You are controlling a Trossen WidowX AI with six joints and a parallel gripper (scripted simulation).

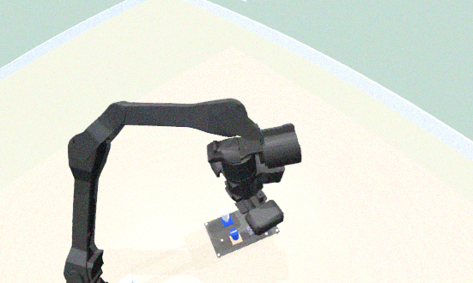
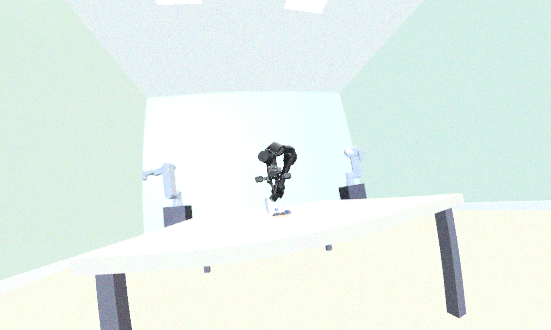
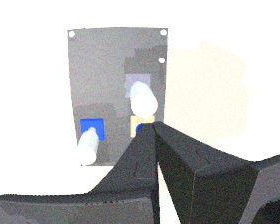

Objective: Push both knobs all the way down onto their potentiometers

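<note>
Right now the white knob is 50 mm below my gripper tip. Round my gripper tip: blue knob (70 mm below, 50 mm behind, 10 mm to the left).
</note>
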